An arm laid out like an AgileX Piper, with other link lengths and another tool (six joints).
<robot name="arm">
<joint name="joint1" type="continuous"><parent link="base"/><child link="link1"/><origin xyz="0 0 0.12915" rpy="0 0 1.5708"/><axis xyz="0 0 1"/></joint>
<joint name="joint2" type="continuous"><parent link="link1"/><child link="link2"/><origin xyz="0 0 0" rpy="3.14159 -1.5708 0"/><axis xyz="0 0 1"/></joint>
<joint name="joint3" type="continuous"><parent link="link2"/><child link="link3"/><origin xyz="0.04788 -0.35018 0" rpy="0 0 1.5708"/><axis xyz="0 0 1"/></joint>
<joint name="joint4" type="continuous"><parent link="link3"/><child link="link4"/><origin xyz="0.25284 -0.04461 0" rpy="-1.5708 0 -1.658"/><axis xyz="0 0 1"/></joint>
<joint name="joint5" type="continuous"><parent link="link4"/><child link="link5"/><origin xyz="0 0 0" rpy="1.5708 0 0"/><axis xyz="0 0 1"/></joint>
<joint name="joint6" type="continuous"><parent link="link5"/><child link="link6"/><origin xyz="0 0.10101 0" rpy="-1.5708 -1.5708 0"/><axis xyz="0 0 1"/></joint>
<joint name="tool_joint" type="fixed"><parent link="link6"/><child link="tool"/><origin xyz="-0.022 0.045 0.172" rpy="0 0.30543 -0.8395"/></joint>
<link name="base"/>
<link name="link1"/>
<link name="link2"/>
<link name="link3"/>
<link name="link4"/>
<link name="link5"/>
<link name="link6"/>
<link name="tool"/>
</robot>
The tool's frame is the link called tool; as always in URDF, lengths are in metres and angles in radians. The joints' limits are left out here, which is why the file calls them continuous.
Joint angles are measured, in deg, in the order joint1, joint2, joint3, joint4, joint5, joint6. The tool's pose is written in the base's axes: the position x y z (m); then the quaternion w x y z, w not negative. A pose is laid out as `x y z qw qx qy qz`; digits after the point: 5 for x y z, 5 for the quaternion.
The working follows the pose.
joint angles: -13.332, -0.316, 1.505, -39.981, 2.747, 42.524
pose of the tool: 0.16183 -0.07164 0.26648 0.59398 0.31454 0.70289 0.23282
Where each joint sits with the arm in this pose, in the base's axes (m; each line is computed from the numbers above, not from the rounded line before):
joint1: 0.0000 0.0000 0.1291
joint2: 0.0000 0.0000 0.1291
joint3: -0.3410 0.0808 0.1751
joint4: -0.0941 0.0223 0.2145
joint5: -0.0941 0.0223 0.2145
joint6: 0.0034 -0.0040 0.2174
the tool: 0.1618 -0.0716 0.2665

